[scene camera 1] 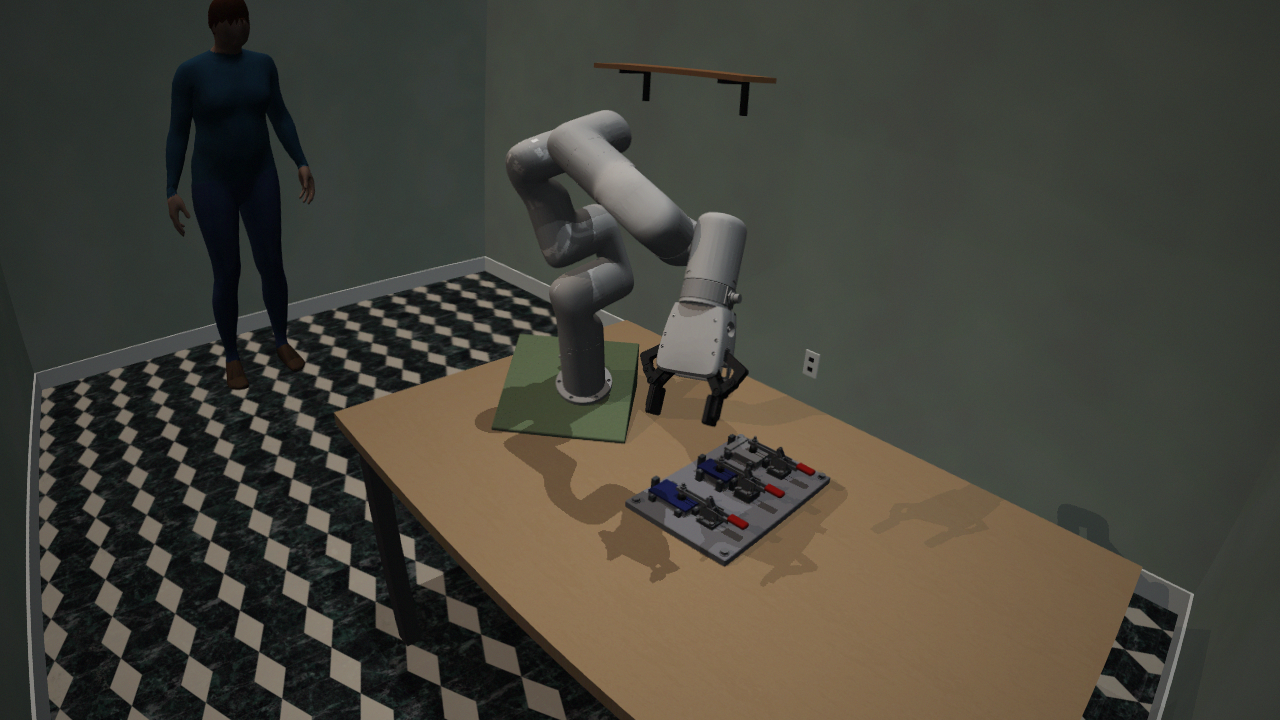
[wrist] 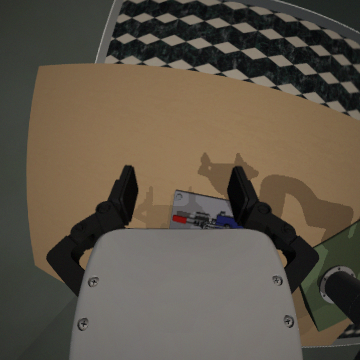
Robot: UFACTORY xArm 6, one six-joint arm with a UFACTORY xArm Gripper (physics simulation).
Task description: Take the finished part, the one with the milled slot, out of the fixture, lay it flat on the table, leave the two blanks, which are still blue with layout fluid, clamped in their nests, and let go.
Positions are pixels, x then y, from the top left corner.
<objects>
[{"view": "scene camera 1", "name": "my gripper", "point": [679,419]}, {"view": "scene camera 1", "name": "blue blank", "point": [666,492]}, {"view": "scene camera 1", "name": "grey fixture plate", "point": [767,511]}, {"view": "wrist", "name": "my gripper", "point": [182,177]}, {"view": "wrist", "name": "grey fixture plate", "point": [190,202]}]
</objects>
